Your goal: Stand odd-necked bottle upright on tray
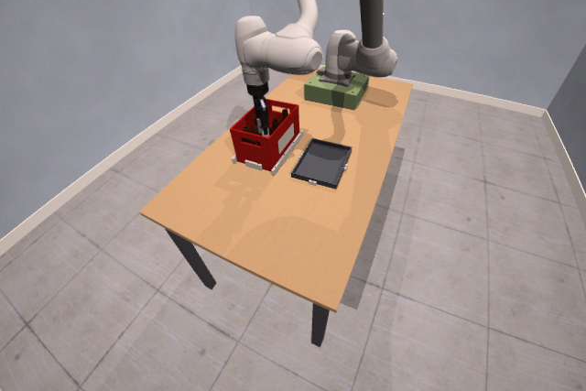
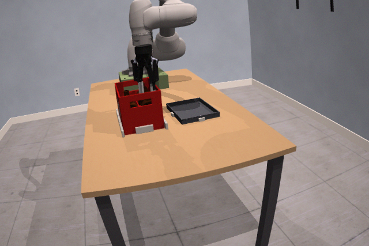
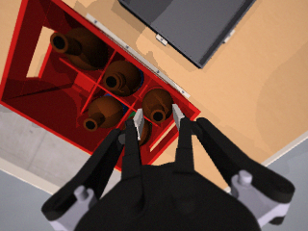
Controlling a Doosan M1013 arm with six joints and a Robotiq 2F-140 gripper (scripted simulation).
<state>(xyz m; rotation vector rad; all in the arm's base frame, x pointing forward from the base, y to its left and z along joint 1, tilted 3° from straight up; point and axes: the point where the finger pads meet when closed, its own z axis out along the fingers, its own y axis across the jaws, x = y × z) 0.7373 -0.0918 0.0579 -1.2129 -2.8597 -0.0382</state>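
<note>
The glass bottle is 90 mm below my hand and 80 mm to the right of it. From my hand the other things lie so: dark grey tray 230 mm to the left, 160 mm below, 80 mm behind; red crate 90 mm below, 90 mm behind, 40 mm to the right.
</note>
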